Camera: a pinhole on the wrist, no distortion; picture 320 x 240 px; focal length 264.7 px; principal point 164.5 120.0 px. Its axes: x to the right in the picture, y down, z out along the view. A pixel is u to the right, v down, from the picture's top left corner.
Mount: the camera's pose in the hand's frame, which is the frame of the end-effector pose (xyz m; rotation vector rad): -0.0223 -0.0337 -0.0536 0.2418 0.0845 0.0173
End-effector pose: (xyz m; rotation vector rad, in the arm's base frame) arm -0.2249 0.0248 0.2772 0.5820 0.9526 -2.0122
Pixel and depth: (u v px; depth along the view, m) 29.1 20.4 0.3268
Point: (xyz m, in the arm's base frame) -0.3447 -0.0044 0.6332
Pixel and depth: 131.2 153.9 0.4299
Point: -0.2951 -0.2250 0.5699
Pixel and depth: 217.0 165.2 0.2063
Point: -0.2934 -0.0938 0.3645
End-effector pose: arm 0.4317 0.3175 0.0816 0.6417 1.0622 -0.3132
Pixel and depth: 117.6 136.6 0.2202
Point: 0.4901 0.1537 0.1489
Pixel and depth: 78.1 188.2 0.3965
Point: 0.6177 0.0566 0.2951
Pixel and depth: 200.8 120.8 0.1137
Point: 0.4402 0.2365 0.0770
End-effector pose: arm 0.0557 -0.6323 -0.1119 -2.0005 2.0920 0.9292
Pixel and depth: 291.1 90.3 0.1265
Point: 0.1003 -0.6418 -0.2106
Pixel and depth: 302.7 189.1 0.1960
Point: 0.0229 -0.6467 -0.2802
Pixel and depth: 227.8 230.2 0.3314
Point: -0.0745 -0.5640 -0.3806
